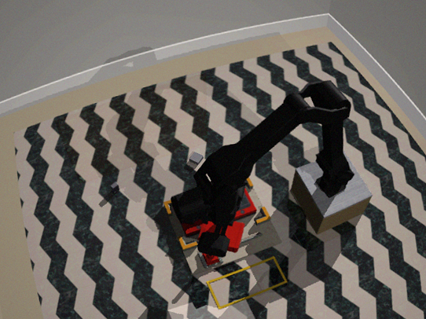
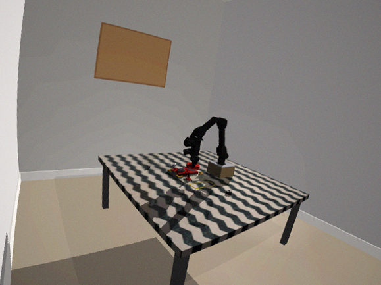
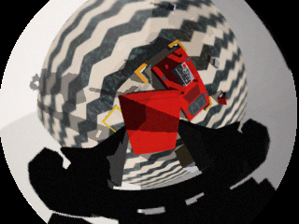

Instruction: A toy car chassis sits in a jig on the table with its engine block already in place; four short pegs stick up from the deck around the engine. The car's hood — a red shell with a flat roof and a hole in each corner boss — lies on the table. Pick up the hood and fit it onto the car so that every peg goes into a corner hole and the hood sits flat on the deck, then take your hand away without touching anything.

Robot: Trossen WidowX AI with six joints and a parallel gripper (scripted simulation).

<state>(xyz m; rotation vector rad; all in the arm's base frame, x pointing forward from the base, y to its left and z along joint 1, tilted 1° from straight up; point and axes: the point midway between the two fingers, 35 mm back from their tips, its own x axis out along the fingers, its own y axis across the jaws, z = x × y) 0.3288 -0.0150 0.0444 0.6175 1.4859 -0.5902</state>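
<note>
Right now my gripper tip is 10 mm past the grey engine block, 120 mm to the left of it and 80 mm above it. Round my gripper tip: red hood (10 mm above).
</note>
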